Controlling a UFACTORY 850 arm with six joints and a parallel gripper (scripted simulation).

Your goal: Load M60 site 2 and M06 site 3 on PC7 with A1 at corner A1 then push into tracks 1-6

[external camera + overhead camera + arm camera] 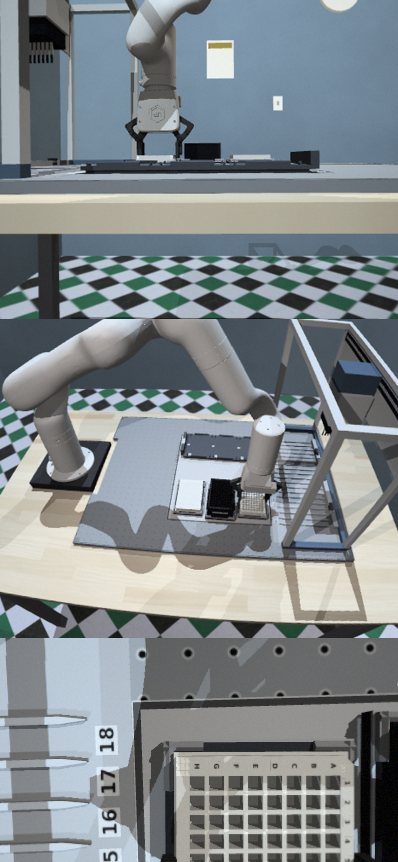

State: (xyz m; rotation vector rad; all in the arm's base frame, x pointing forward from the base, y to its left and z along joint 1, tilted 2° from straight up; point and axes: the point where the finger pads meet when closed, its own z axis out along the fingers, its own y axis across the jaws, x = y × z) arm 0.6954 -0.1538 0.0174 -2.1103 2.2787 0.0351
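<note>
My gripper is now 1 cm above the plate. The rest, counted from my hand: carrier PC7: 26 cm to the left, 9 cm behind, 1 cm below; nest S3: 2 cm below; nest S1: 22 cm behind, 2 cm below, 1 cm to the left.
</note>
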